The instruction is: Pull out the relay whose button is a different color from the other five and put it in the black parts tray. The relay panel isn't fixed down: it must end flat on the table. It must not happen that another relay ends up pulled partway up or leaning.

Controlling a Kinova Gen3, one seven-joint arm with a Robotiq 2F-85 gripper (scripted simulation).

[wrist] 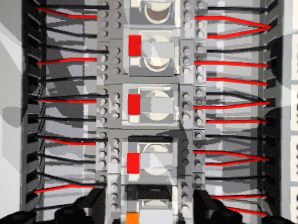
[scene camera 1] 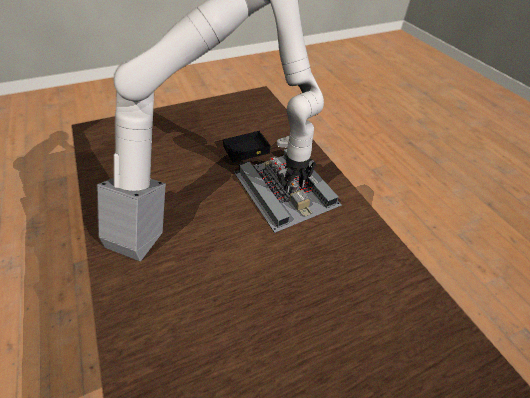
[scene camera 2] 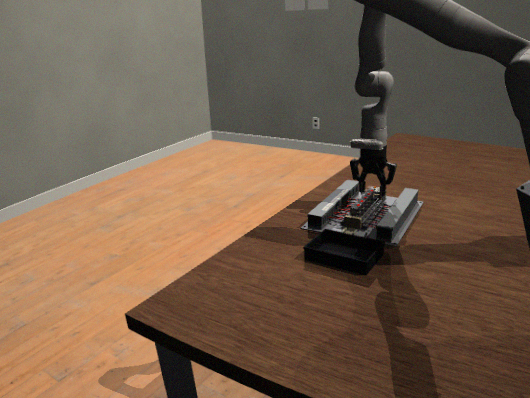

Labels:
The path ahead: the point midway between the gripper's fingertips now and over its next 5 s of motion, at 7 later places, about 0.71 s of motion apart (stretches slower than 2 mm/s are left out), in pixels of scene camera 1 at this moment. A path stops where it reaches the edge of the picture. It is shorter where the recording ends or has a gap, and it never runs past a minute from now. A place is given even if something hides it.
My gripper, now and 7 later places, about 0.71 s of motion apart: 293, 188; 293, 188; 293, 187; 294, 181; 295, 174; 296, 171; 290, 166; 271, 148

